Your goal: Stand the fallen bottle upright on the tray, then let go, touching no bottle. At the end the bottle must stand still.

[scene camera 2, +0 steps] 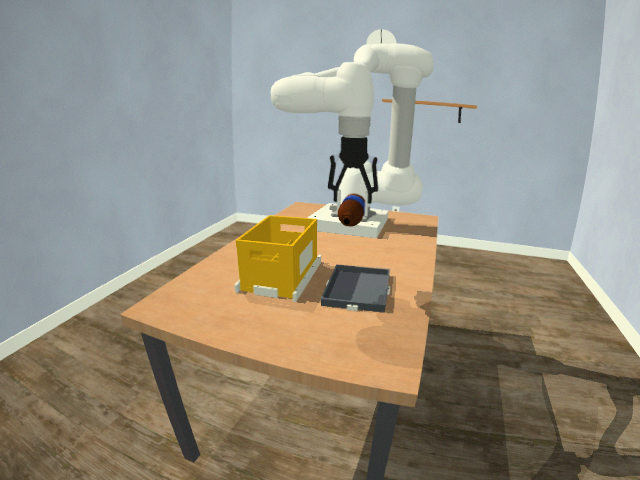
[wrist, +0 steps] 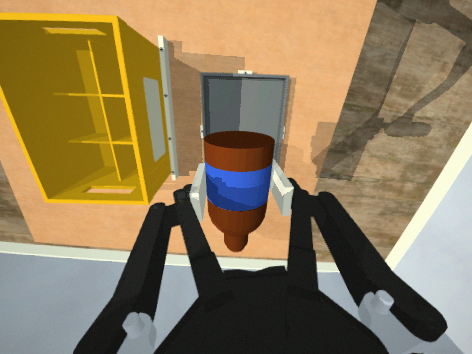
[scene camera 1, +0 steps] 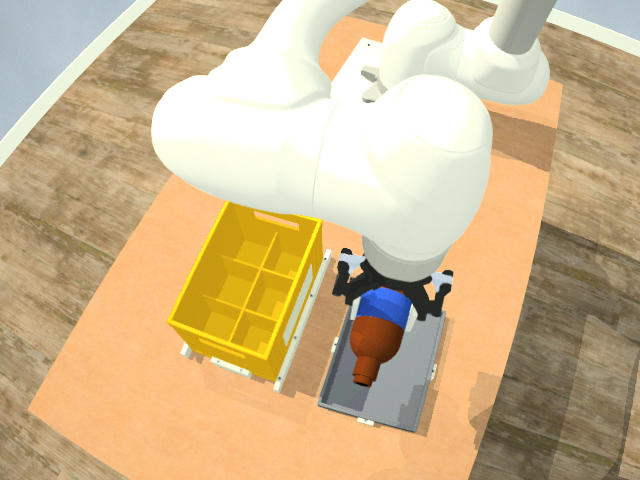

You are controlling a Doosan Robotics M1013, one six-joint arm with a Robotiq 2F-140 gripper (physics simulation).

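Frame: origin at the arm's base, x back, y right, z up, level; metres.
Where they show: gripper, fingertip midpoint: (wrist: 237,172) (scene camera 1: 382,316).
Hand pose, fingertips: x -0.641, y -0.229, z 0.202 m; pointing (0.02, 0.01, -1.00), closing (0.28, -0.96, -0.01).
Things, the pixels of their top centre, and the offset from my fingertips. "spot": a spot on its surface instead. Level surfaces: height alone.
- brown bottle, middle of its top: (wrist: 239,220) (scene camera 1: 380,324) (scene camera 2: 351,199) dx -0.031, dy -0.007, dz +0.052 m
- grey tray, surface spot: (scene camera 1: 413,361) (scene camera 2: 376,288) spot: dx +0.038, dy -0.079, dz -0.249 m
- yellow crate, middle of its top: (scene camera 1: 245,269) (wrist: 72,126) (scene camera 2: 279,228) dx -0.013, dy +0.248, dz -0.079 m
- wooden table, its level: dz -0.254 m
The brown bottle (scene camera 1: 375,338) (scene camera 2: 350,214) (wrist: 237,155) with a blue band is held on its side in the air, well off the table. Its mouth faces both scene cameras; its exact tilt is hard to judge. My gripper (scene camera 1: 383,312) (scene camera 2: 353,204) (wrist: 237,172) points down and is shut on the bottle, one pale pad on each side of the blue band. The grey tray (scene camera 1: 413,361) (scene camera 2: 371,289) (wrist: 262,100) lies flat on the table, lower than the bottle. In scene view 1 the bottle covers part of the tray.
A yellow crate (scene camera 1: 266,372) (scene camera 2: 266,271) (wrist: 137,65) with divided compartments stands beside the tray on the wooden table (scene camera 1: 206,444) (scene camera 2: 310,330) (wrist: 310,40). It is taller than the tray wall. Pale rails and stops edge both. The robot's white base plate (scene camera 1: 356,67) (scene camera 2: 372,227) is at the back.
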